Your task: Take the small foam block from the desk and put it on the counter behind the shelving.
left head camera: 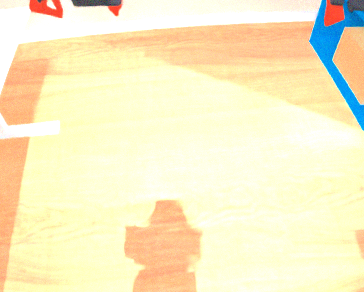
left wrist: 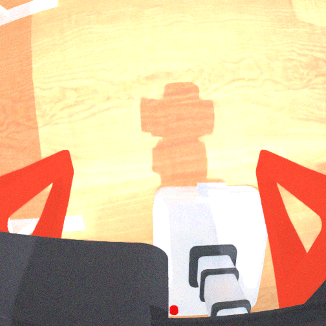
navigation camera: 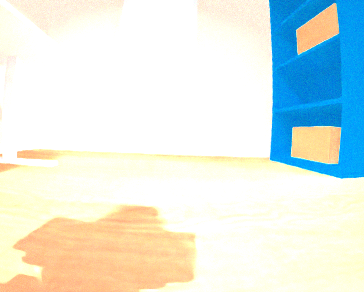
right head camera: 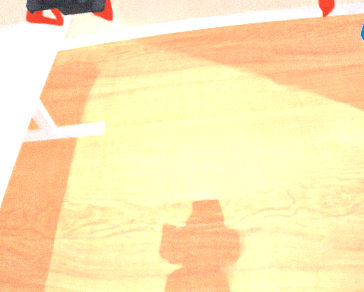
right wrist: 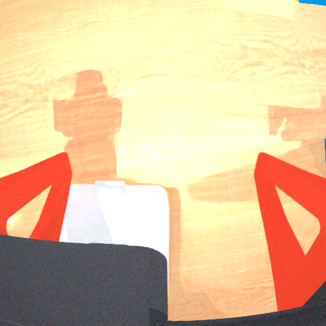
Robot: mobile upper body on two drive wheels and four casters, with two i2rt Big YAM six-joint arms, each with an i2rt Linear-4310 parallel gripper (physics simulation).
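Places are measured from the left arm's base along level axes (x back, y up, z left), in centimetres.
Where they show: left gripper, fingertip midpoint: (left head camera: 89, 13) (right head camera: 86, 20); right gripper, fingertip midpoint: (left head camera: 351, 24) (right head camera: 354, 13).
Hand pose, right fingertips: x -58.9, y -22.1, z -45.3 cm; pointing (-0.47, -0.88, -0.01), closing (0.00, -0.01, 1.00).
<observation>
After its pixels a point has its place.
The small foam block does not show in these views. A white table, seemingly the desk (left head camera: 6, 65) {x -105.7, y -69.3, z 51.3 cm} (right head camera: 17, 95) {x -91.3, y -69.0, z 57.8 cm}, reaches in along the left edge of both head camera views. Blue shelving (left head camera: 324, 47) {x -209.5, y -133.3, z -117.5 cm} (navigation camera: 352, 100) {x -137.9, y -89.1, z -131.6 cm} stands at the right in the left head camera and navigation views. I cannot make out a counter. My left gripper (left head camera: 89, 14) {x -59.7, y -21.7, z -0.6 cm} (right head camera: 86, 20) {x -59.7, y -21.7, z -0.6 cm} (left wrist: 164, 160) is open, with nothing between its fingers, above the wood floor. My right gripper (right wrist: 162, 162) is open, with nothing between its fingers, also above the floor. Both are apart from the desk and shelving.
A white table foot (left head camera: 37, 129) (right head camera: 82, 130) sticks out on the floor at the left. Tan boxes (navigation camera: 320, 30) {x -159.5, y -30.0, z -124.3 cm} (navigation camera: 310, 145) {x -171.2, y -121.5, z -122.6 cm} sit on the blue shelves. A pale, overexposed wall (navigation camera: 165, 100) {x -240.6, y -83.4, z 1.9 cm} stands beyond the floor. My white base (left wrist: 185, 220) (right wrist: 142, 215) shows low in the wrist views.
</observation>
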